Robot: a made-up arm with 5 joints.
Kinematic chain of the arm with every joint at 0, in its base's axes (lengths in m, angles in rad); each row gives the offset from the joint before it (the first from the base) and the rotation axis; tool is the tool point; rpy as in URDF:
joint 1: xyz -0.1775 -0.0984 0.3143 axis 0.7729 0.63 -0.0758
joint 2: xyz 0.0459 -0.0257 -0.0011 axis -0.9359 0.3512 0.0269
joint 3: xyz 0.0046 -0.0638 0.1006 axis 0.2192 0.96 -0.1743
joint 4: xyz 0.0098 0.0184 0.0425 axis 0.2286 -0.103 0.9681
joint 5: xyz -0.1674 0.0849 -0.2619 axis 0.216 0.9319 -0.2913
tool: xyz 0.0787 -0.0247 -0.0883 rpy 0 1.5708 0
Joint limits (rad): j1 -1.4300..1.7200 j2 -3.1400..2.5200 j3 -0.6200..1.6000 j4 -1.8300..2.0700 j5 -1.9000..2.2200
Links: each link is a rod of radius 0.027 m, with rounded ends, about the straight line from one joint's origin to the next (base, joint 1, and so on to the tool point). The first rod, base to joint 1, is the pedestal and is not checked.
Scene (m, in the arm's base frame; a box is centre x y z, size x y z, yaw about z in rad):
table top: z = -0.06
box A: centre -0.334 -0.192 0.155 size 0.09 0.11 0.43 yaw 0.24
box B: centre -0.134 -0.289 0 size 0.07 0.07 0.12 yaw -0.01
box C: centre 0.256 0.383 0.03 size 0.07 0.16 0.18 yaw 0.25
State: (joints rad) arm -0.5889 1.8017 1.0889 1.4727 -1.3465
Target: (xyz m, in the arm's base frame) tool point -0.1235 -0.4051 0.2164
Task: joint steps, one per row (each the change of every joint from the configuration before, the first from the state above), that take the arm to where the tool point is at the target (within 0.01 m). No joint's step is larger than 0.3 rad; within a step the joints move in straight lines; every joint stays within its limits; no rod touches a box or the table.
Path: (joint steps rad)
1: 0.0636 0.1437 -0.2485 -0.0218 -0.0382
2: 0.0636 0.1436 -0.2486 -0.0218 -0.0382
3: 0.0636 0.1437 -0.2485 -0.0219 -0.0381
4: 0.0636 0.1436 -0.2485 -0.0218 -0.0382
5: 0.0636 0.1437 -0.2485 -0.0218 -0.0382
6: 0.0633 -0.1661 -0.0437 0.0451 0.2696
7: 0.0634 -0.1660 -0.0437 0.0451 0.2695
8: 0.0633 -0.1661 -0.0437 0.0451 0.2696
9: 0.0634 -0.1661 -0.0437 0.0451 0.2695
10: 0.0634 -0.1660 -0.0437 0.0451 0.2695
11: 0.0633 -0.1661 -0.0438 0.0451 0.2696
12: 0.0634 -0.1660 -0.0437 0.0451 0.2695
13: 0.0633 -0.1661 -0.0437 0.0451 0.2696

